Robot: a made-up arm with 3 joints.
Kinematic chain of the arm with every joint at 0, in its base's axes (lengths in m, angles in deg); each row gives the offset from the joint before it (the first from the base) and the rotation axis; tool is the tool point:
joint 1: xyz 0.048 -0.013 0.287 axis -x
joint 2: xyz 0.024 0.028 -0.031 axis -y
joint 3: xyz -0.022 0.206 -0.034 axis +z
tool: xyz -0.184 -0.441 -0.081
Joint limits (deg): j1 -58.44..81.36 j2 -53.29..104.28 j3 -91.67..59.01
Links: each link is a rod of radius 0.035 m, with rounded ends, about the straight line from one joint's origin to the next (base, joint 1, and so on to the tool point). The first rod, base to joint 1, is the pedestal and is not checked.
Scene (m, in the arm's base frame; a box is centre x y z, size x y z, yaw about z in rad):
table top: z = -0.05
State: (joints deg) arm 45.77 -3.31 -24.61
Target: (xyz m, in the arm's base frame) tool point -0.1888 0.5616 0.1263
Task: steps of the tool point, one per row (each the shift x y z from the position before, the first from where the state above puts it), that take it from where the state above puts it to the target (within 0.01 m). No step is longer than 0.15 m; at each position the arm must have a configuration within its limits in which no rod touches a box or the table.
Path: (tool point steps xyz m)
1: -0.0520 0.0657 -0.0902
2: -0.0355 0.1056 -0.0626
3: -0.0170 0.1329 -0.0165
4: 0.0022 0.1394 0.0415
5: 0.0523 0.0947 -0.0402
6: 0.0754 0.0983 -0.0049
7: 0.0928 0.0900 0.0342

